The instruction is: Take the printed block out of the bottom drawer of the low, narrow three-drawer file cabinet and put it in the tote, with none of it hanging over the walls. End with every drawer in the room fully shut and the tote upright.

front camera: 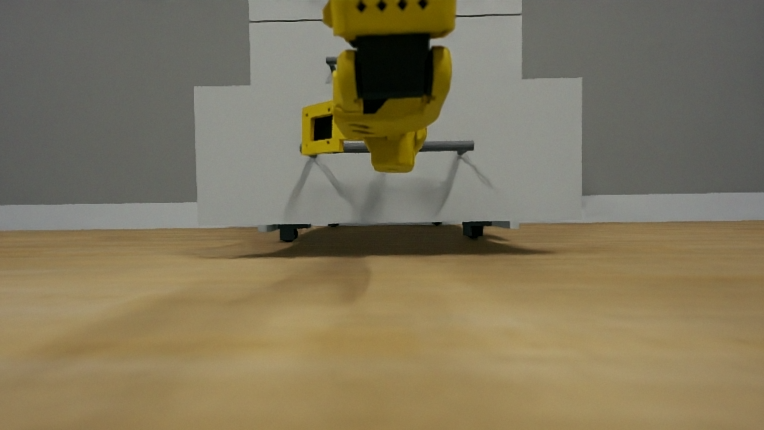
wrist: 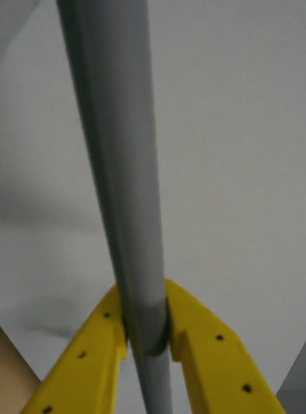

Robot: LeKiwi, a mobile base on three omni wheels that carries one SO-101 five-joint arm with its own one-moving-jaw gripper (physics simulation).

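Frame: origin at the arm's base, x ahead, y left, z up, level; metres.
Where they show: end effector, tool point: (front camera: 394, 152) (wrist: 136, 292).
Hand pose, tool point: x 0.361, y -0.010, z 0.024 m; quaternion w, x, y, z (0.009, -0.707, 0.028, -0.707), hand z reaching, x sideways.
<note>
After its pixels a point has its place.
The bottom drawer (front camera: 534, 160) @(z 0.016, x 0.381, y -0.162 m) of the white file cabinet (front camera: 491, 48) @(z 0.209, x 0.523, y -0.166 m) stands pulled out; in the front view its front panel looks wider than the drawer fronts behind it. Its grey bar handle (front camera: 446, 145) @(z 0.026, x 0.345, y -0.060 m) (wrist: 122, 165) runs across the panel. My gripper (front camera: 392, 154) (wrist: 145, 315) @(z 0.024, x 0.361, y -0.010 m) is shut on this handle: in the wrist view its two yellow jaws press on both sides of the bar. In the front view the arm hides the middle of the handle. The drawer's inside is hidden behind its front. The printed block and the tote do not show in either view.
Black casters (front camera: 288, 232) @(z -0.072, x 0.565, y 0.167 m) (front camera: 472, 229) @(z -0.072, x 0.581, y -0.151 m) stand under the drawer front, on the wooden floor (front camera: 384, 347) @(z -0.089, x 0.169, y 0.000 m). The middle drawer's handle (front camera: 330, 60) @(z 0.180, x 0.488, y 0.076 m) shows partly behind the arm. A grey wall (front camera: 106, 106) @(z 0.339, x 1.109, y 0.972 m) with a white baseboard (front camera: 96, 216) @(z -0.044, x 1.097, y 1.009 m) is behind the cabinet.
</note>
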